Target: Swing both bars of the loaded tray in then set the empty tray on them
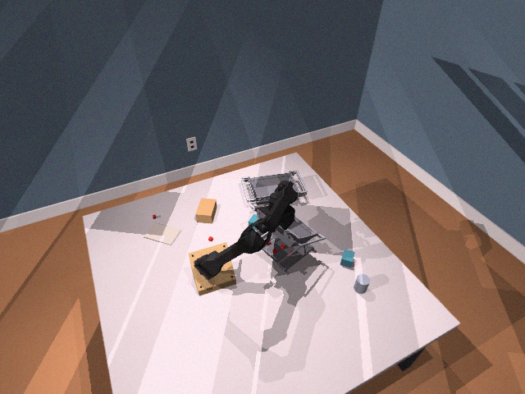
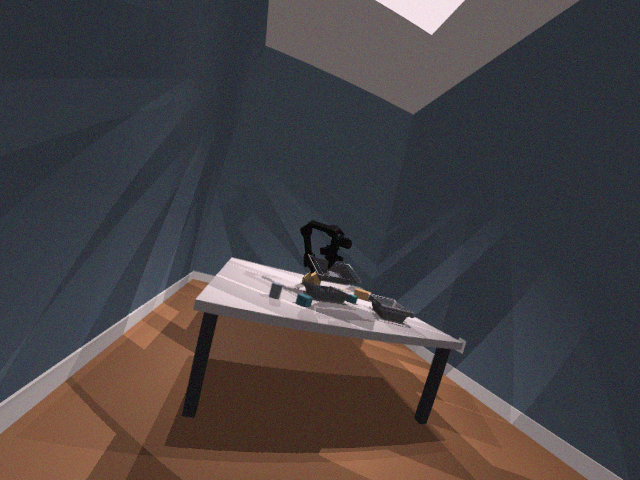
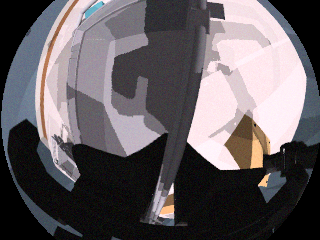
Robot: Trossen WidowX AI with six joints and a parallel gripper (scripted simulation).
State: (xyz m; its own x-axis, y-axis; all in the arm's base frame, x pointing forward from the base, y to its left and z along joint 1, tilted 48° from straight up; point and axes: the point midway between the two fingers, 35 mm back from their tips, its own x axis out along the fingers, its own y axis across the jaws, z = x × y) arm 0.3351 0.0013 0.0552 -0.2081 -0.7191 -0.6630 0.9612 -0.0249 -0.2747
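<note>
Right now my gripper tip is 70 mm short of the plastic tray and 10 mm to the right of it. The rest, counted from my gripper tip: tan block 150 mm behind, 400 mm to the left, 150 mm below; then grey cylinder 240 mm ahead, 340 mm to the right, 140 mm below; then flat cream card 400 mm behind, 390 mm to the left, 170 mm below.
</note>
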